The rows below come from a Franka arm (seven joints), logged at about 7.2 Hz.
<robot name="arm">
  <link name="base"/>
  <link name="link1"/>
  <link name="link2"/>
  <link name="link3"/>
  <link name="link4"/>
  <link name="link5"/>
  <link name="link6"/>
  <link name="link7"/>
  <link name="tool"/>
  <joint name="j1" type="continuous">
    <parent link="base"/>
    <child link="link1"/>
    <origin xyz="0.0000 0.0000 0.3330" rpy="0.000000 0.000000 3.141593"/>
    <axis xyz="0 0 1"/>
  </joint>
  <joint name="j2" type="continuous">
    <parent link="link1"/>
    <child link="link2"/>
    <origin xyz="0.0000 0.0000 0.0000" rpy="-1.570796 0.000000 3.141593"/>
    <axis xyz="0 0 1"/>
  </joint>
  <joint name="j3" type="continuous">
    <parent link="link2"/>
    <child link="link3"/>
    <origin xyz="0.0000 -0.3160 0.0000" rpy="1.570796 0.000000 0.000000"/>
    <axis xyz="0 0 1"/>
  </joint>
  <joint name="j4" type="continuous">
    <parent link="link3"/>
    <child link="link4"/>
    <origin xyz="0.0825 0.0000 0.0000" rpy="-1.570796 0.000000 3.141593"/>
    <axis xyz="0 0 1"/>
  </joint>
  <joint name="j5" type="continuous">
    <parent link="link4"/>
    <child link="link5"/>
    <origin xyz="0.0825 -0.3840 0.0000" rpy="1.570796 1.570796 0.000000"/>
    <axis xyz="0 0 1"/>
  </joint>
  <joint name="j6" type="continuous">
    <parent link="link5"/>
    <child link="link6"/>
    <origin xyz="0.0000 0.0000 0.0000" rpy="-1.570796 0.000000 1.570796"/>
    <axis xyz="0 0 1"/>
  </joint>
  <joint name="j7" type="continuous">
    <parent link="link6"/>
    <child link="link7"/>
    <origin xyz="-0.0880 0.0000 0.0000" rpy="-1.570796 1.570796 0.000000"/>
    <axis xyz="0 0 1"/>
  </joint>
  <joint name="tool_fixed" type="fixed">
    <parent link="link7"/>
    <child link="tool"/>
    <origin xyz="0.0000 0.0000 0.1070" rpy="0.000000 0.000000 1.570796"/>
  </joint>
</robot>
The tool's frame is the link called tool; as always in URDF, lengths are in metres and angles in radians. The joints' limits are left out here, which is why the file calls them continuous.
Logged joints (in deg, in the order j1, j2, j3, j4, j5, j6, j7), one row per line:
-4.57 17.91 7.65 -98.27 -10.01 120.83 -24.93
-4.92 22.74 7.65 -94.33 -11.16 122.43 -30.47
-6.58 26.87 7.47 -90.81 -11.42 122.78 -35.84
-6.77 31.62 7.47 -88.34 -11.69 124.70 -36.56
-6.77 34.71 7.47 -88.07 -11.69 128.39 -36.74
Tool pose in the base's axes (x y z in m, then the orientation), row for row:
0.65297 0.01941 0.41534 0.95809 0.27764 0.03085 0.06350
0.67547 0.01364 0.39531 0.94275 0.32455 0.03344 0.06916
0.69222 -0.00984 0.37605 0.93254 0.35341 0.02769 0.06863
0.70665 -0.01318 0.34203 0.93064 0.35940 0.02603 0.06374
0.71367 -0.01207 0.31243 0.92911 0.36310 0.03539 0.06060
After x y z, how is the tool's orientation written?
As a quaternion, x y z w.
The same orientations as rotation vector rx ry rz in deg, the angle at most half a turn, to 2 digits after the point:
165.81 48.05 5.34
162.61 55.98 5.77
160.90 60.98 4.78
161.04 62.19 4.50
161.08 62.95 6.14

